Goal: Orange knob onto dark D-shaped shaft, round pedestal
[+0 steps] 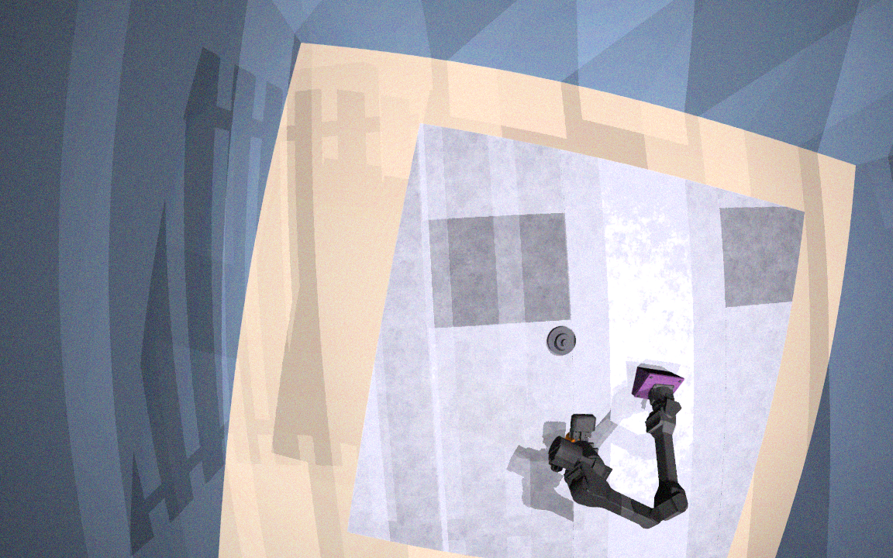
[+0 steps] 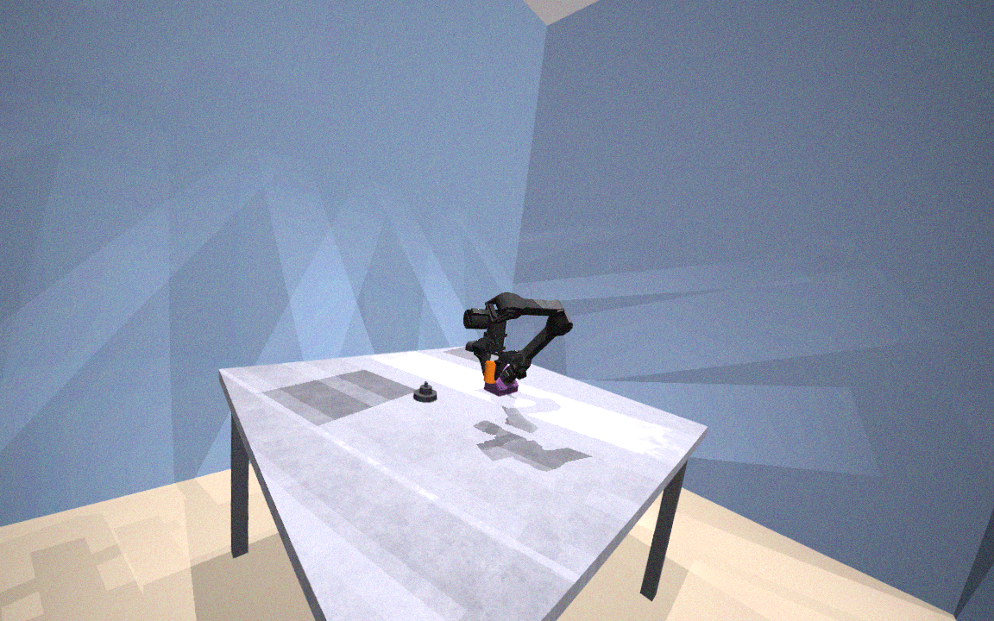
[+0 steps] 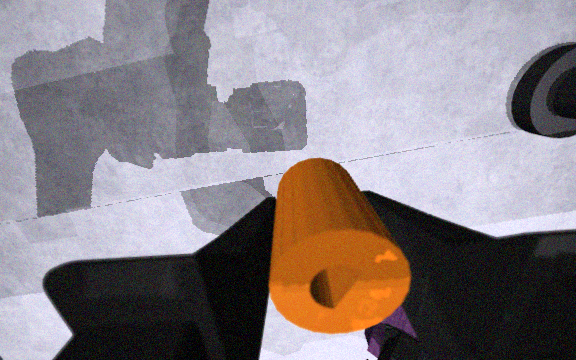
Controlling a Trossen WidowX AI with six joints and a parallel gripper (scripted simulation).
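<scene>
Right now the short shaft is 25 cm to the right of my gripper tip, 11 cm below it and 4 cm ahead of it. Round my gripper tip: orange knob 2 cm above.
</scene>
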